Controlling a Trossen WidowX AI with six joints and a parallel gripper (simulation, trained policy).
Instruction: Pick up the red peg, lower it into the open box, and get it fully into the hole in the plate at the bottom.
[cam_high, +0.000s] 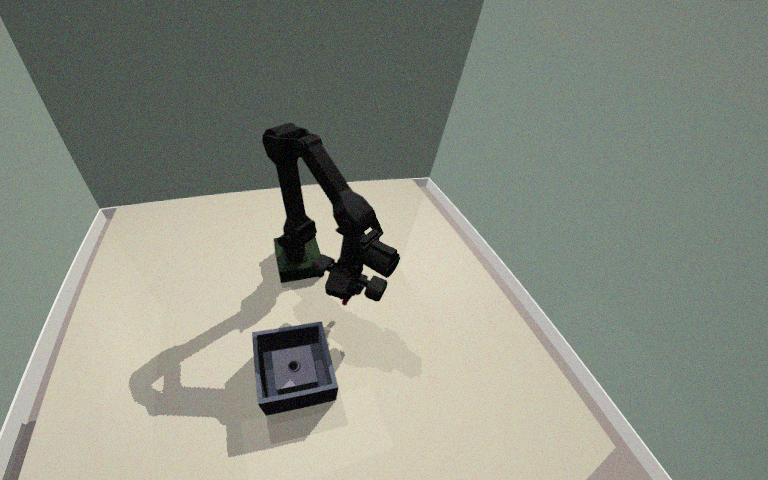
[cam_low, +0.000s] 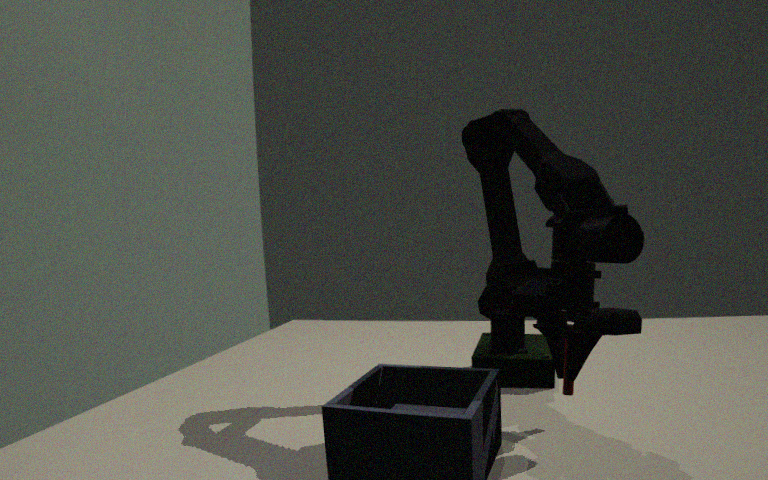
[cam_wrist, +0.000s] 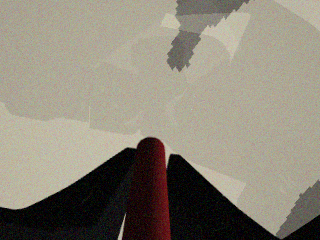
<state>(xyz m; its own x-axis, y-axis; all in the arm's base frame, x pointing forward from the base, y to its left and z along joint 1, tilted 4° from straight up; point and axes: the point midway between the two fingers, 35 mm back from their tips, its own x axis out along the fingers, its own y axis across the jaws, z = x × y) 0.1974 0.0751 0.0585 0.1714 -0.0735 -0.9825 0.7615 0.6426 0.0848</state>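
My gripper tip is now 18 cm to the left of the grey plate, 12 cm short of it and 2 cm above it. Round my gripper tip: dark blue box (18 cm to the right, 12 cm ahead, 4 cm below); red peg (2 cm above, 1 cm to the left, 1 cm behind).
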